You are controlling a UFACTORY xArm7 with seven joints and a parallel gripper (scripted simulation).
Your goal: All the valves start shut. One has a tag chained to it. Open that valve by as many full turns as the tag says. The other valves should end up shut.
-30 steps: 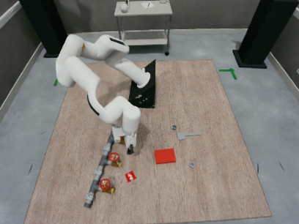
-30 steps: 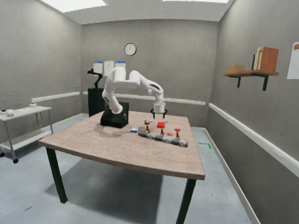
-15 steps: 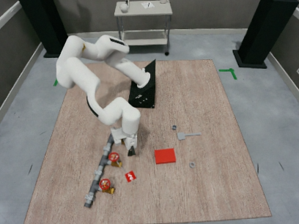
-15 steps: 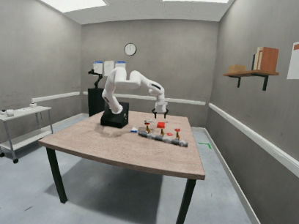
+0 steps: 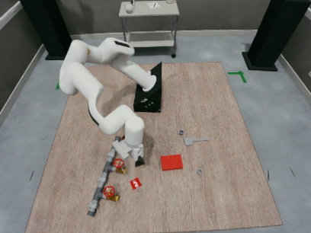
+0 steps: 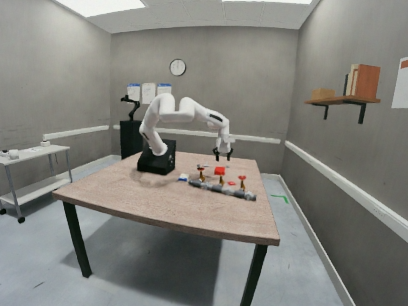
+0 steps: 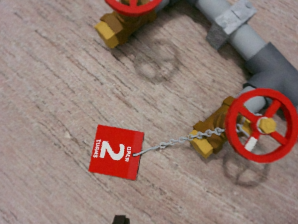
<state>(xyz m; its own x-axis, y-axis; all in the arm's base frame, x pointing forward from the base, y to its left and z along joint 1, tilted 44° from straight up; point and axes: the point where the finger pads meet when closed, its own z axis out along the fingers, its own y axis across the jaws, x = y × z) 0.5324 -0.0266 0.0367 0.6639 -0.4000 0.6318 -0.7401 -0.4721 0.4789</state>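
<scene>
The red square tag is 7 cm ahead of my hand and 17 cm below it. From my hand the other things lie so: grey key-shaped tool (20 cm behind, 35 cm to the left, 17 cm below); then white card (28 cm behind, 4 cm to the right, 17 cm below); then red block (5 cm behind, 20 cm to the left, 16 cm below).
</scene>
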